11 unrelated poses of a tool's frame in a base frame.
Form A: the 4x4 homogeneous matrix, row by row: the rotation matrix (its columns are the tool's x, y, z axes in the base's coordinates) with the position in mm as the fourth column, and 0 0 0 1 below. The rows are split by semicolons.
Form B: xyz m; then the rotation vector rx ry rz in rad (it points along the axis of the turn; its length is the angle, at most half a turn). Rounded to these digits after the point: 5 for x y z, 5 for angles.
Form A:
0.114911 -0.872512 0.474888 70.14; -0.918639 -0.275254 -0.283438 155.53; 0.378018 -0.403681 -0.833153 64.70; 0 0 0 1
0.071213 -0.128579 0.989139 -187.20; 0.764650 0.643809 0.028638 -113.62; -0.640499 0.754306 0.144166 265.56; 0 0 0 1
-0.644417 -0.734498 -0.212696 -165.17; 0.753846 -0.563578 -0.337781 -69.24; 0.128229 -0.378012 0.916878 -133.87; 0 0 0 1
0.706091 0.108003 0.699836 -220.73; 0.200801 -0.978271 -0.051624 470.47; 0.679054 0.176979 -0.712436 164.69; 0 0 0 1
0.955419 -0.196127 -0.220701 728.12; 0.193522 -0.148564 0.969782 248.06; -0.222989 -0.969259 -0.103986 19.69; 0 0 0 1
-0.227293 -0.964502 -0.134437 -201.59; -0.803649 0.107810 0.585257 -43.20; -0.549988 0.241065 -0.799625 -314.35; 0 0 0 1
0.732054 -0.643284 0.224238 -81.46; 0.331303 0.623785 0.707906 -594.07; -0.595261 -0.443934 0.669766 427.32; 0 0 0 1
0.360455 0.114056 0.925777 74.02; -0.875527 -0.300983 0.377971 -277.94; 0.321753 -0.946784 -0.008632 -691.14; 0 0 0 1
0.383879 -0.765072 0.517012 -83.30; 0.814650 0.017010 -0.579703 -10.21; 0.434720 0.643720 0.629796 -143.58; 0 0 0 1
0.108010 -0.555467 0.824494 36.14; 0.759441 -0.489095 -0.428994 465.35; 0.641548 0.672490 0.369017 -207.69; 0 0 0 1
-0.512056 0.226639 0.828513 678.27; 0.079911 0.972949 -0.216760 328.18; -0.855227 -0.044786 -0.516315 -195.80; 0 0 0 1
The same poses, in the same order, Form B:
0.07014 0.15553 0.06470 -2.28390 1.83996 -0.87615
-0.18720 -0.11362 0.26556 0.59699 1.34066 0.73483
-0.16517 -0.06924 -0.13387 -0.05986 -0.50724 2.21441
-0.22073 0.47047 0.16469 2.78603 0.25328 1.13096
0.72812 0.24806 0.01969 -1.68620 0.00199 0.33884
-0.20159 -0.04320 -0.31435 -1.74600 2.10799 0.81597
-0.08146 -0.59407 0.42732 -0.69254 0.49272 0.58597
0.07402 -0.27794 -0.69114 -1.55417 0.70862 -1.16095
-0.08330 -0.01021 -0.14358 0.95160 0.06401 1.22874
0.03614 0.46535 -0.20769 1.34180 0.22286 1.60178
0.67827 0.32818 -0.19580 0.21529 2.10779 -0.18368

